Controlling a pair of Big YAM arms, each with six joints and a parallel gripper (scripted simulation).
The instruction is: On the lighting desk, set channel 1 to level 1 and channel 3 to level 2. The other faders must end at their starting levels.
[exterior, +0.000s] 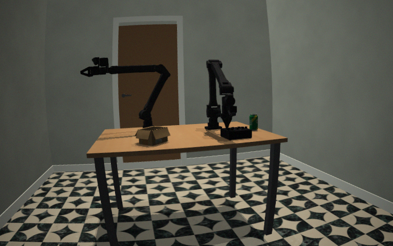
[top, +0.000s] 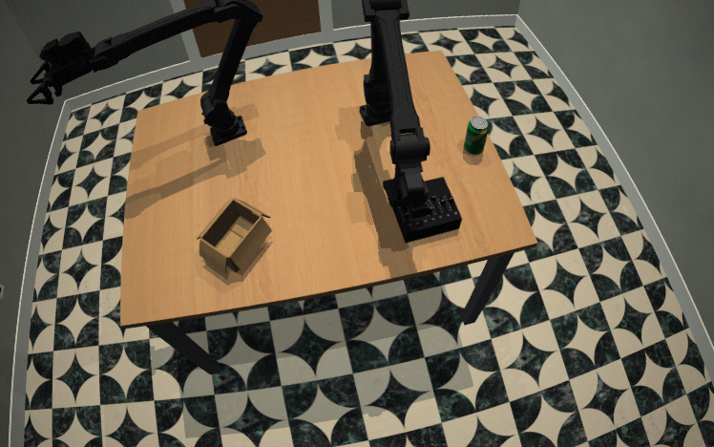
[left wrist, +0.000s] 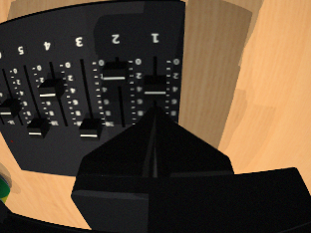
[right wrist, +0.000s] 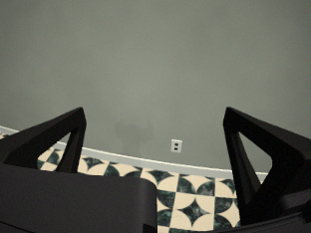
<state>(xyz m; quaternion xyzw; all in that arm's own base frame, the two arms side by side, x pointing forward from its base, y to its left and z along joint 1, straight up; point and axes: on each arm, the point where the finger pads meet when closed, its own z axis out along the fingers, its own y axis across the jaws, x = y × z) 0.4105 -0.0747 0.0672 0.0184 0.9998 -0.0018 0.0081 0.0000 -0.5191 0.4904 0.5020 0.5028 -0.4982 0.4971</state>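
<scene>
The channel 1 fader knob is 2 cm ahead of my left hand. Round my left hand: channel 2 cap 3 cm to the left, 3 cm ahead; channel 3 knob 4 cm to the left, 2 cm behind; channel 4 fader cap 7 cm to the left, 1 cm ahead.
</scene>
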